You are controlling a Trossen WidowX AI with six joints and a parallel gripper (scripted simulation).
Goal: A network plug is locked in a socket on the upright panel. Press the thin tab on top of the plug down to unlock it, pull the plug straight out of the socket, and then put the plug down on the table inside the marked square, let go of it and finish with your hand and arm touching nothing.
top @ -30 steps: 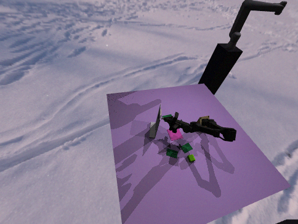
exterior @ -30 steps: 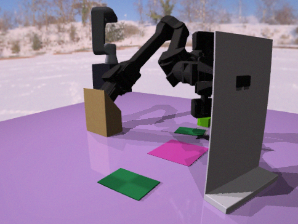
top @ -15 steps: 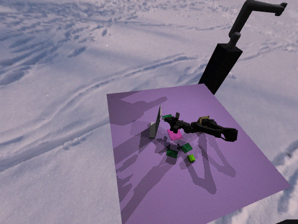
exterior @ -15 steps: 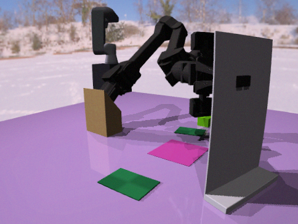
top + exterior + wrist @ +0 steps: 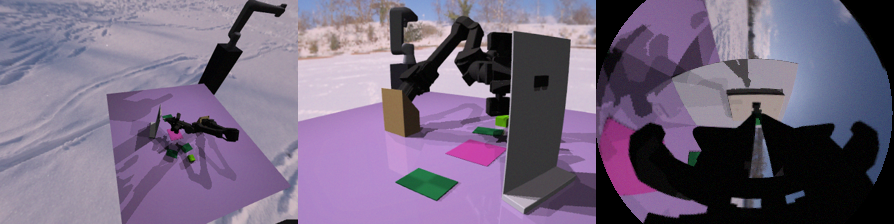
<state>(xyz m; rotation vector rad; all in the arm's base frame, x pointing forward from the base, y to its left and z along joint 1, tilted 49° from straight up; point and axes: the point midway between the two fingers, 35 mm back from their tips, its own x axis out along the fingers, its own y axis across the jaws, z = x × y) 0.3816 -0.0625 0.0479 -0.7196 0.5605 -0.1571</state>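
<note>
Right now the magenta marked square is 200 mm below my gripper tip, 130 mm behind it and 40 mm to the left of it. Round my gripper tip: grey upright panel 70 mm below, 50 mm ahead, 30 mm to the right.
</note>
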